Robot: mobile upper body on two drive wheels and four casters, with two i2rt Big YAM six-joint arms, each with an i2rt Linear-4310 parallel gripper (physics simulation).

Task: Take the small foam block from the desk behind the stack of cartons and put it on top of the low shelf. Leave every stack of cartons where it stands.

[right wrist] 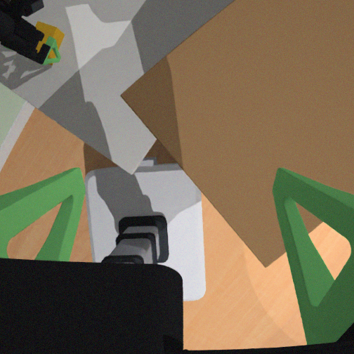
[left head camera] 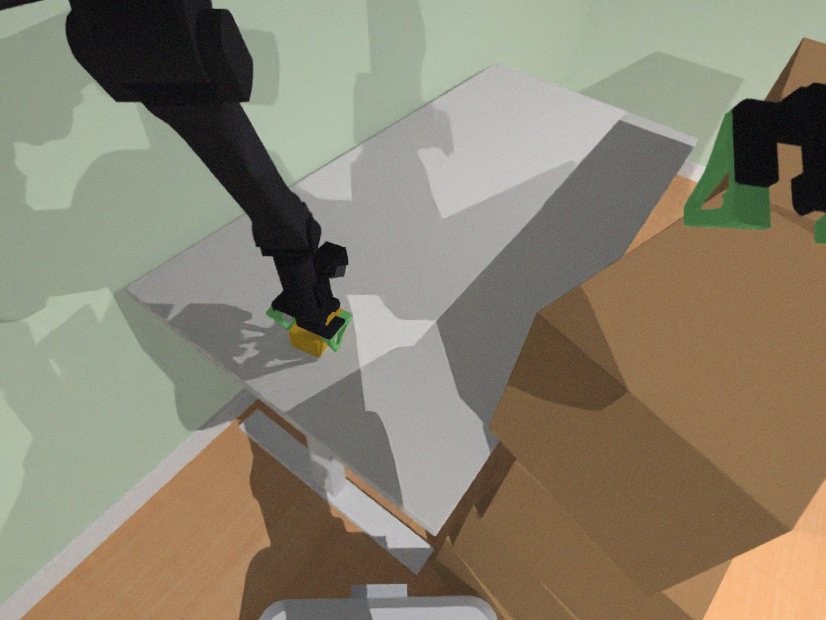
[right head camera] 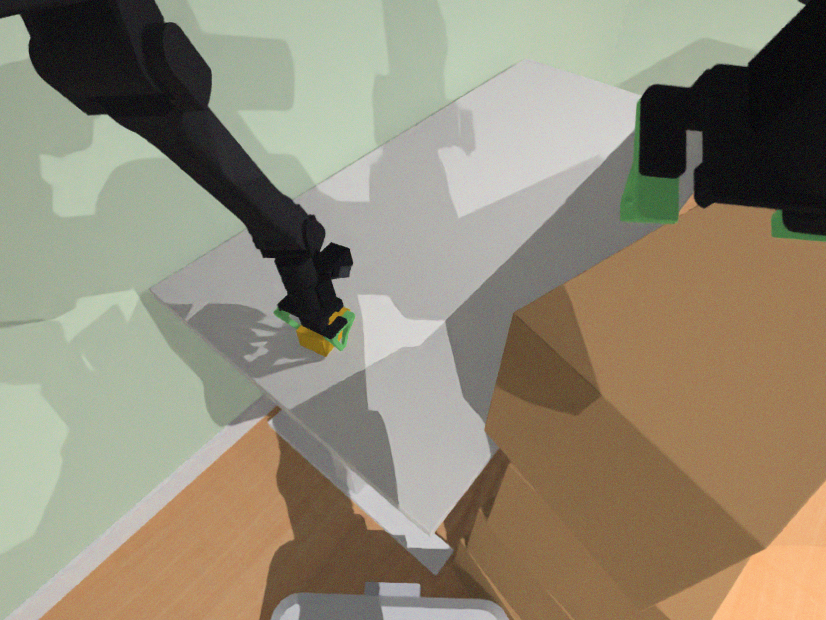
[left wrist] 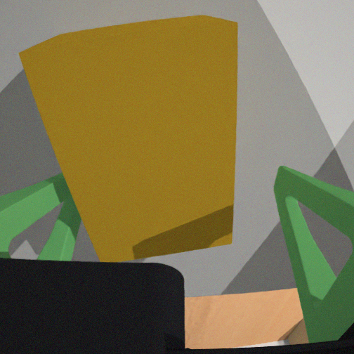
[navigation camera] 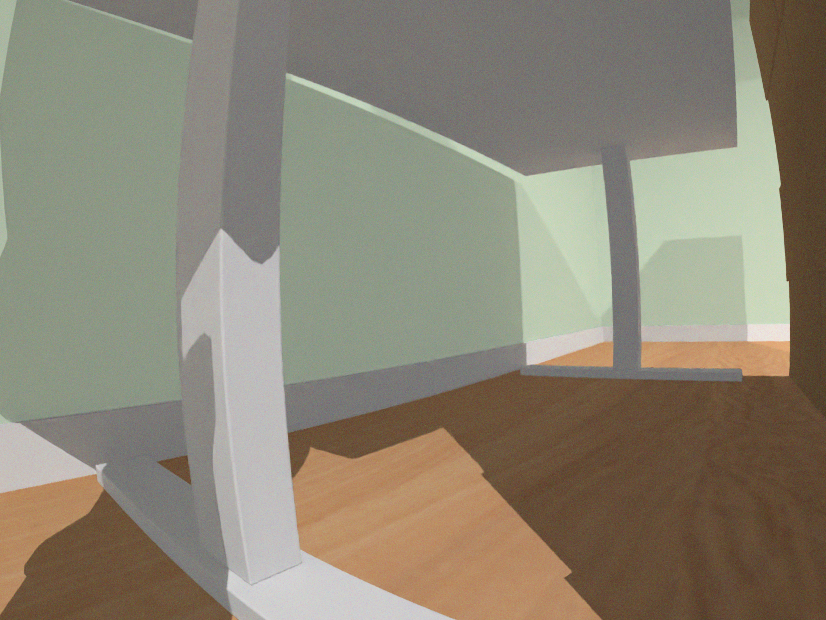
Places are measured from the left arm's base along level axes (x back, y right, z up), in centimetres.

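Where they show: left gripper, fingertip midpoint: (left head camera: 316, 340) (right head camera: 323, 339); right gripper, fingertip midpoint: (left head camera: 751, 224) (right head camera: 698, 218).
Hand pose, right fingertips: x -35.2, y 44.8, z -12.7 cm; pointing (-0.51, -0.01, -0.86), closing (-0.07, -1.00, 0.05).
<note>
Each offset is from my right fingertips to the top centre of the thing. "spot": to the spot under its first point. Level surfaces: height alone.
The yellow foam block @(dx -33.0, dy -35.8, dz -51.7 cm) (left head camera: 306, 340) (right head camera: 314, 341) (left wrist: 150, 125) (right wrist: 55, 32) is on the grey desk @(dz -56.2 cm) (left head camera: 400, 253) (right head camera: 413, 253), near its left end. My left gripper (left head camera: 312, 333) (left wrist: 179, 177) is open over the block; in the left wrist view the block lies closer to the left-hand finger, partly covering its tip, with a gap to the other finger. My right gripper (left head camera: 777, 230) (right head camera: 723, 226) (right wrist: 178, 178) is open and empty above the carton stack @(dx -10.7, dy +18.7, dz -20.3 cm) (left head camera: 707, 333) (right head camera: 680, 333) (right wrist: 260, 100). The low shelf does not show in these views.
The carton stack stands at the right, in front of the desk, and its side (navigation camera: 803, 166) edges the navigation view. A desk leg @(spot: dx -28.8, dy -33.5, dz -111.8 cm) (navigation camera: 256, 400) stands close to that camera. My light grey base (left head camera: 380, 610) (right wrist: 170, 240) is near the desk's front corner. A green wall (left head camera: 320, 60) runs behind the desk.
</note>
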